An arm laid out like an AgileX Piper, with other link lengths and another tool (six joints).
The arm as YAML. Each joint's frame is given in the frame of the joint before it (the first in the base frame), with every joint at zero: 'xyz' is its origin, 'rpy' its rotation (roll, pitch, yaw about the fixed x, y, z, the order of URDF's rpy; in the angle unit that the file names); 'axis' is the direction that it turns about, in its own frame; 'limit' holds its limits. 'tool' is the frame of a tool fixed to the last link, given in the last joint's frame.
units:
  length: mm
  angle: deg
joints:
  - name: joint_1
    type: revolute
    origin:
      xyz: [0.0, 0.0, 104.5]
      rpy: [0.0, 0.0, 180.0]
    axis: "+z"
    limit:
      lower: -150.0
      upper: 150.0
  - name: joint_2
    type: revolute
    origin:
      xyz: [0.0, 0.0, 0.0]
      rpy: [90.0, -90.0, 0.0]
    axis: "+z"
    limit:
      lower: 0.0
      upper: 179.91
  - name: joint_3
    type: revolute
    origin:
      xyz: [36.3, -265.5, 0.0]
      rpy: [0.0, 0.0, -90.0]
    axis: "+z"
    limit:
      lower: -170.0
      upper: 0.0
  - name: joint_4
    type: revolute
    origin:
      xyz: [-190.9, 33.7, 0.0]
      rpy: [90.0, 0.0, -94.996]
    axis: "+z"
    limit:
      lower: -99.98
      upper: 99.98
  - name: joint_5
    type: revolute
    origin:
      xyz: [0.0, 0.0, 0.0]
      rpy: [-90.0, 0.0, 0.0]
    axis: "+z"
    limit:
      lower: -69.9
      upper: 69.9
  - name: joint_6
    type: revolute
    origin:
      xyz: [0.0, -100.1, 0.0]
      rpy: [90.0, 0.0, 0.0]
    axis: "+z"
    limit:
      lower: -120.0
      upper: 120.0
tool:
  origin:
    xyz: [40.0, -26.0, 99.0]
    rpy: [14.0, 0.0, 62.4]
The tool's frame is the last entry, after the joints.
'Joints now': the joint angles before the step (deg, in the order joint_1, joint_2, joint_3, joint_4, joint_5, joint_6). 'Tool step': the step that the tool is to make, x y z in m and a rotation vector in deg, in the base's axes. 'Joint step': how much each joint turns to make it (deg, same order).
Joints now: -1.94, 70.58, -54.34, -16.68, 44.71, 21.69
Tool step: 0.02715, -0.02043, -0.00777, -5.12, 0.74, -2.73
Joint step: 0.00, 7.71, -2.30, -10.10, -3.06, 7.90
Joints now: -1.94, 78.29, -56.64, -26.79, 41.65, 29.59
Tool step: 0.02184, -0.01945, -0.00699, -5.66, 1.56, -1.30
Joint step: 0.00, 6.88, -2.49, -9.79, -0.95, 6.38
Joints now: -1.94, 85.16, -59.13, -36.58, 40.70, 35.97
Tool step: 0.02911, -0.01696, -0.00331, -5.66, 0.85, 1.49
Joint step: -0.34, 6.84, -3.94, -8.15, -1.40, 2.87
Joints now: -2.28, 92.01, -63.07, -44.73, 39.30, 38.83
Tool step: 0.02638, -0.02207, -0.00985, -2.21, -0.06, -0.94
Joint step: -3.09, 6.95, -4.76, -4.25, -2.38, 1.71
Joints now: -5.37, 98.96, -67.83, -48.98, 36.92, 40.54
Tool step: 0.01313, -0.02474, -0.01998, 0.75, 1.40, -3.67
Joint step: -4.21, 6.85, -4.91, 0.45, -0.85, -0.25
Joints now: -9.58, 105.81, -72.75, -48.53, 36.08, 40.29
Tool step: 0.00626, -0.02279, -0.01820, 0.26, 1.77, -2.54
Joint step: -3.48, 5.43, -3.79, 0.33, -0.49, -1.07
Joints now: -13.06, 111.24, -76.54, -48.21, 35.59, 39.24
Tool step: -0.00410, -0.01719, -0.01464, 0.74, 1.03, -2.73
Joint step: -2.95, 2.89, -1.04, -0.02, -0.75, 0.37
